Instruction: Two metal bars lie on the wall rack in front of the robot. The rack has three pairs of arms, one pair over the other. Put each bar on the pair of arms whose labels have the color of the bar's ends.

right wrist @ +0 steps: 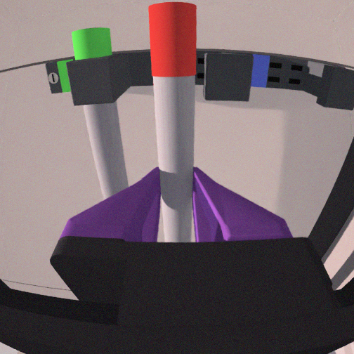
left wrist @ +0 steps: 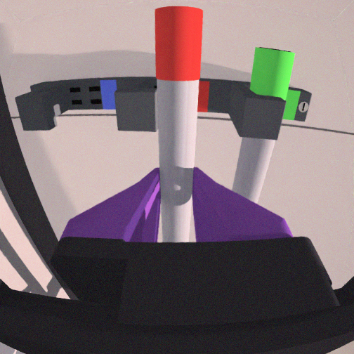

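The red-ended bar [left wrist: 177, 125] [right wrist: 174, 115] is between the purple fingers in both views. My left gripper [left wrist: 176, 175] is shut on it near one end, and my right gripper [right wrist: 176, 175] is shut on it near the other. Its red ends stand out past the fingers, in front of the rack [left wrist: 220, 95] [right wrist: 140, 67]. The green-ended bar [left wrist: 272, 75] [right wrist: 91, 44] lies at the arm [left wrist: 262, 116] [right wrist: 95, 80] beside the green label [left wrist: 292, 105] [right wrist: 65, 76]. A red label [left wrist: 203, 96] shows just right of the held bar in the left wrist view; it does not show in the right wrist view.
A middle rack arm [left wrist: 136, 110] [right wrist: 227, 77] stands beside the blue label [left wrist: 108, 94] [right wrist: 260, 71]. Another arm [left wrist: 37, 112] [right wrist: 337, 87] sticks out at the rack end away from the green label. The pale wall is behind the rack.
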